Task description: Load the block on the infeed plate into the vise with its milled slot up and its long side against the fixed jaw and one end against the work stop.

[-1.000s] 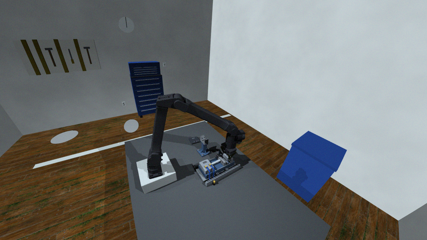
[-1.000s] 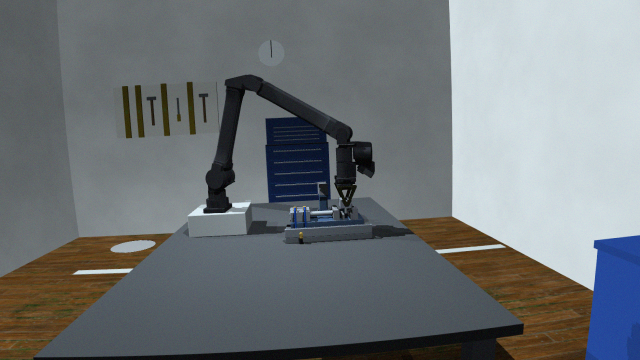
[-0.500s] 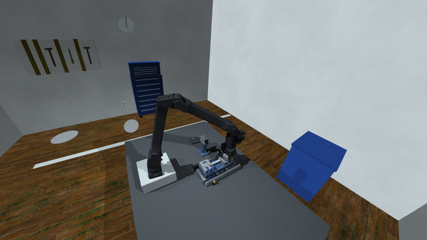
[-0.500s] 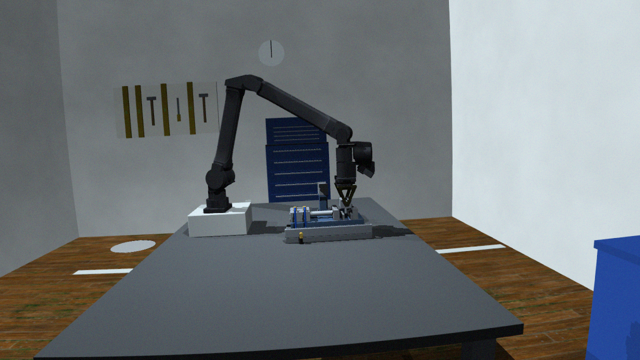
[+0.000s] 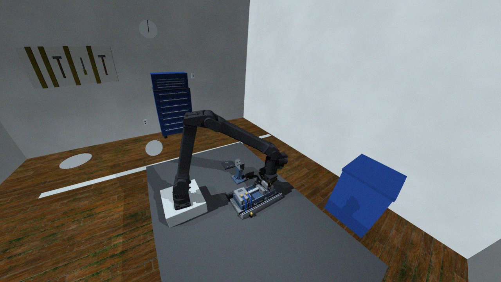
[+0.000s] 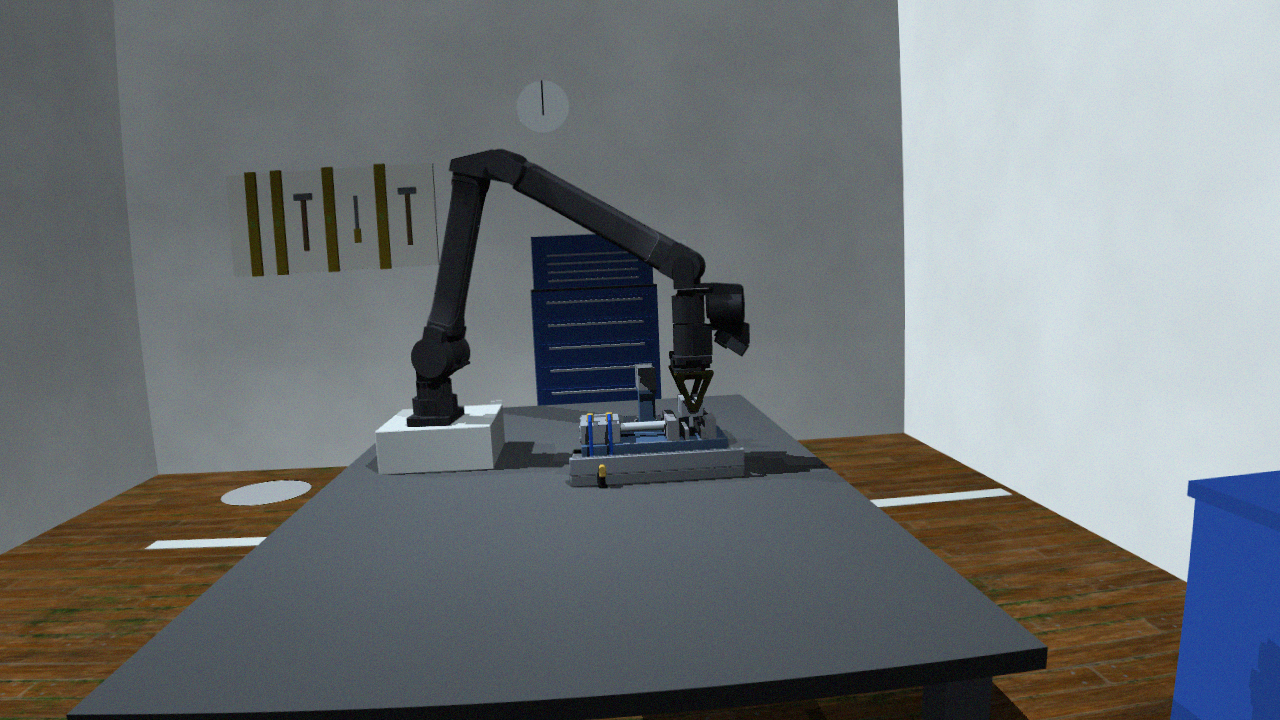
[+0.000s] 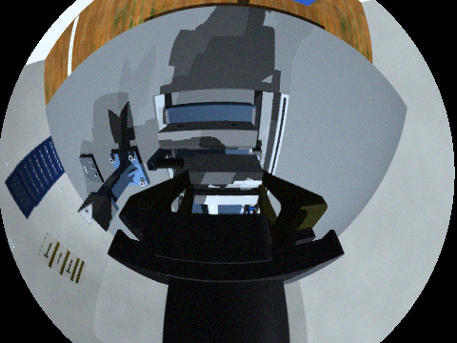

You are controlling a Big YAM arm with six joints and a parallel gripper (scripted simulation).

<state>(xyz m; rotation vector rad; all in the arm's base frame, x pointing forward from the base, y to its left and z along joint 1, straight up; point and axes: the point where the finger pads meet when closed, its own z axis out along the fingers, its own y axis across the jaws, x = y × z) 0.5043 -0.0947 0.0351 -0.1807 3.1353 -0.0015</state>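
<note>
The part lies right at my hand. The rest, counted from my hand: air cylinder: 17 cm behind, 4 cm below; then vise: 8 cm below, 7 cm behind, 1 cm to the left.
</note>
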